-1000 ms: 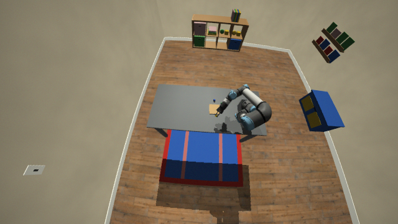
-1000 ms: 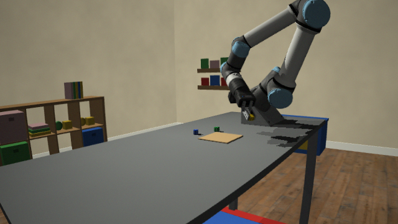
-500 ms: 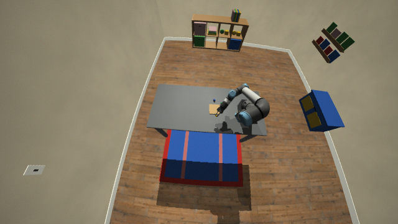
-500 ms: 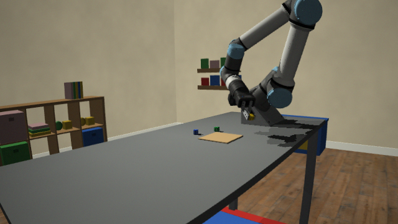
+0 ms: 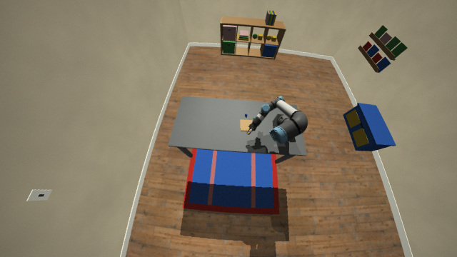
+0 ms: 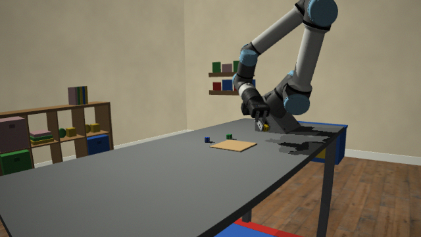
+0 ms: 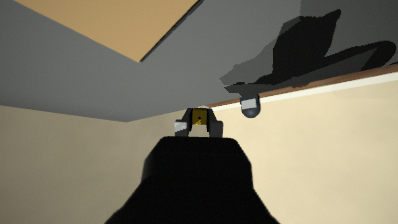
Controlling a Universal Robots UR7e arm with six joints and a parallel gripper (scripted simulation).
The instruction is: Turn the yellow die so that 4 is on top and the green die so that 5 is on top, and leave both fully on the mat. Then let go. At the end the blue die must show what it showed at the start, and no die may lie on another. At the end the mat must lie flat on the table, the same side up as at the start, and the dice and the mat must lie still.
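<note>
The tan mat is 130 mm to the right of my hand and 90 mm below it. The rest, counted from my hand: yellow die (10 mm ahead, 10 mm to the left, 10 mm below); blue die (10 mm behind, 270 mm to the right, 80 mm below); green die (100 mm behind, 210 mm to the right, 80 mm below).
</note>
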